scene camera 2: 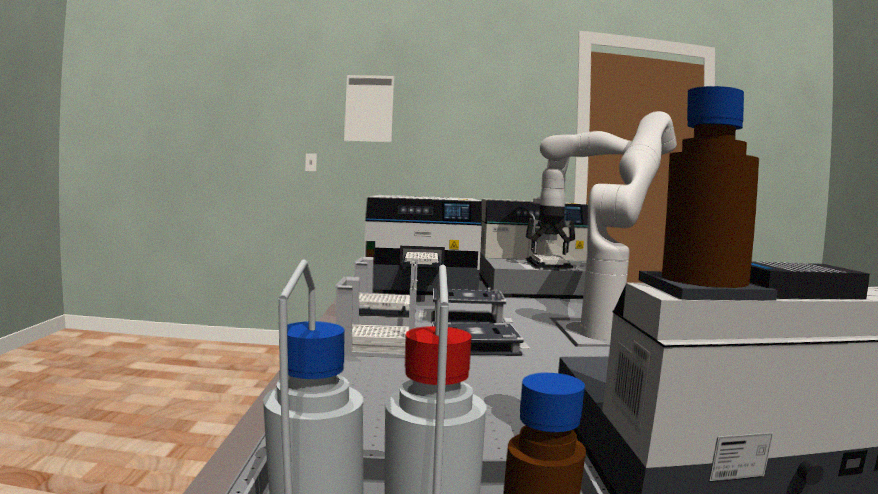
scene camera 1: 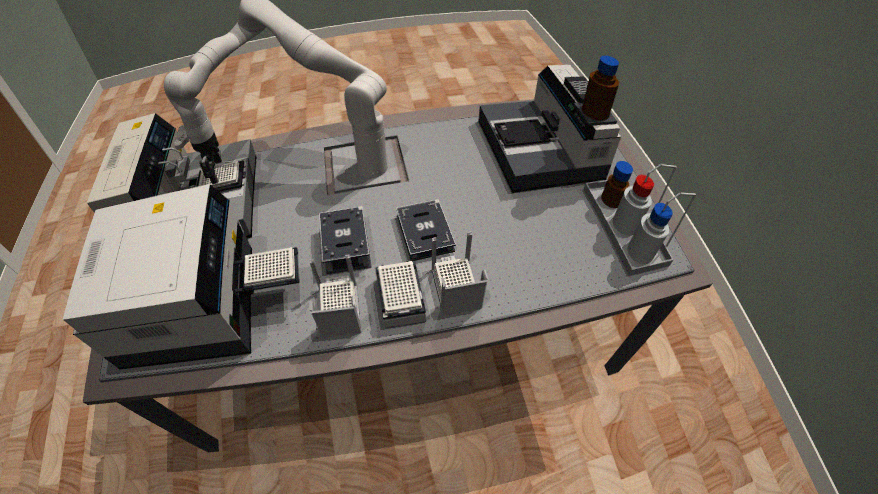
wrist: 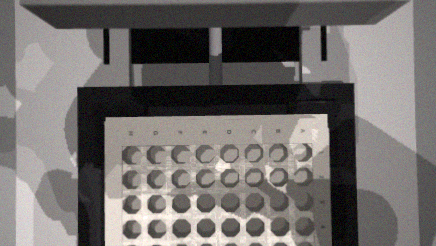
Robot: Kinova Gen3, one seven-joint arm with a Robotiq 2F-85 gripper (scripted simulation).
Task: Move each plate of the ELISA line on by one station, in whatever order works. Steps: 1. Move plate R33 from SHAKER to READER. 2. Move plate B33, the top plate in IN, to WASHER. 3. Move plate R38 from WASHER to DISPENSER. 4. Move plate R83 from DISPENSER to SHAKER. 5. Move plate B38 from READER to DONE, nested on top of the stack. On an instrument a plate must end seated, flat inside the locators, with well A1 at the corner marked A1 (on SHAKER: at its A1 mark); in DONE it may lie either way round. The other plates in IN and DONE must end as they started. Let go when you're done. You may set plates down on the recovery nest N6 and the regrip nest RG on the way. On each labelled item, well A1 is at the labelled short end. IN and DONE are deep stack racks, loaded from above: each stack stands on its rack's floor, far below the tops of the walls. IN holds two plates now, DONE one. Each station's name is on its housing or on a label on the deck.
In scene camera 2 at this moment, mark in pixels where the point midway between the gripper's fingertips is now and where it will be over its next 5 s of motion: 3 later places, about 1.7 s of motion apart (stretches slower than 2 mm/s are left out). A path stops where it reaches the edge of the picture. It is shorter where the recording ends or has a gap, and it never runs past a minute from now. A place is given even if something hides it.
My gripper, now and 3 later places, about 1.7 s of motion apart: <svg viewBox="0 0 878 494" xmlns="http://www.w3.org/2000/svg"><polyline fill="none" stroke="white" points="549,254 549,258 549,255 550,237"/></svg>
